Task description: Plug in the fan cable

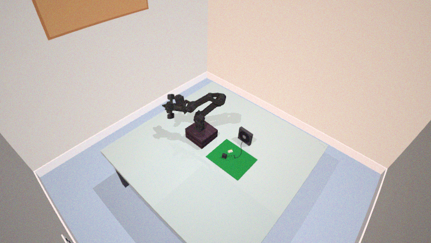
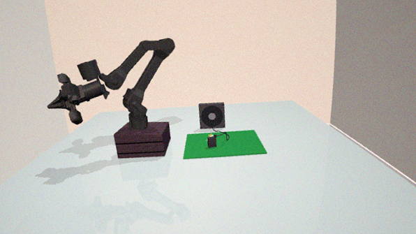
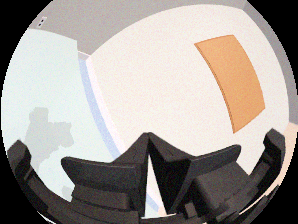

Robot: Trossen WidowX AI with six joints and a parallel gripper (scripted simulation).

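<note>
Now: the dark plug 580 mm ahead of my gripper tip, 200 mm below it and 100 mm to the left of it. From my gripper tip the other things lie so: green board: 620 mm ahead, 240 mm below, 130 mm to the left; then dark square fan: 580 mm ahead, 330 mm to the left, 170 mm below.
</note>
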